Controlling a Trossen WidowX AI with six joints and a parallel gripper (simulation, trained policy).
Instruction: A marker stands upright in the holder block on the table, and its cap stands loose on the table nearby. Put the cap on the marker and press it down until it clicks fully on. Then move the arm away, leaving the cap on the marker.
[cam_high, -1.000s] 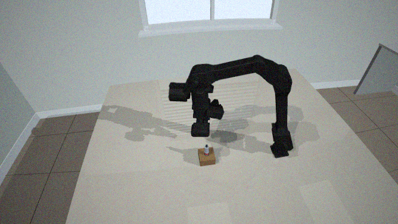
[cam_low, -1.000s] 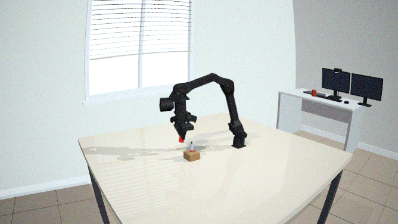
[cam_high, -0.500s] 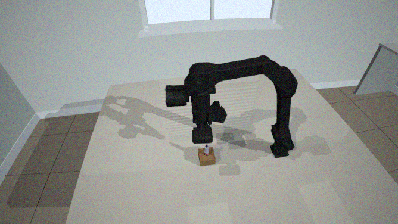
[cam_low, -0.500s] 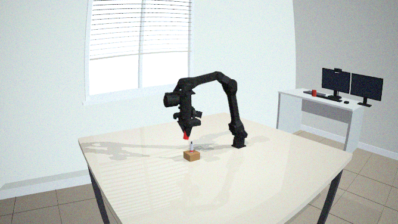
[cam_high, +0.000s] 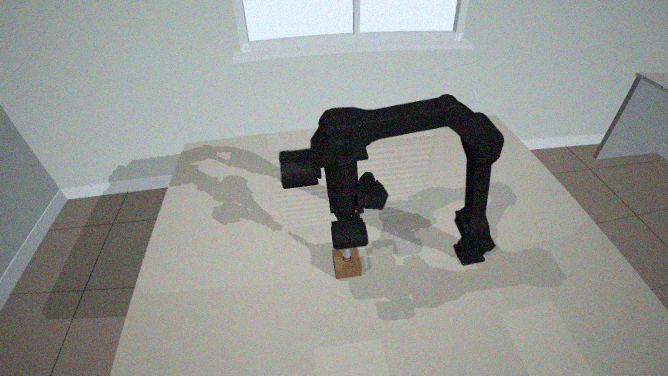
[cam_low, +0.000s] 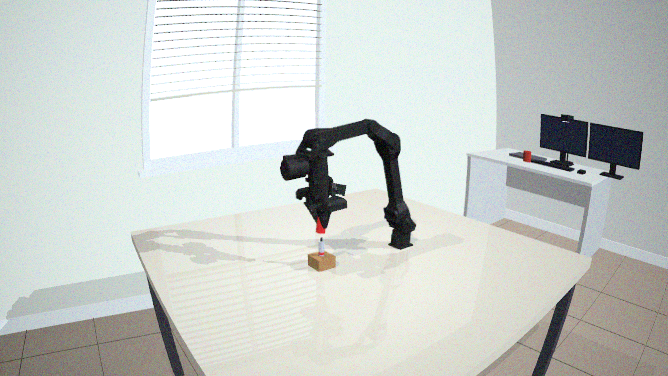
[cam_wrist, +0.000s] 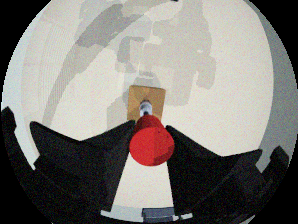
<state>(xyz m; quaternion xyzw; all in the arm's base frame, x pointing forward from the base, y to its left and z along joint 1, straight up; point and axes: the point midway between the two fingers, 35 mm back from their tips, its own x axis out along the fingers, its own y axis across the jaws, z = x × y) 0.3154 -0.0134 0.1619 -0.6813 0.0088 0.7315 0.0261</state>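
Now: the holder block 11 cm below my gripper tip. From my gripper tip the other things lie so: red cap (1 cm above).
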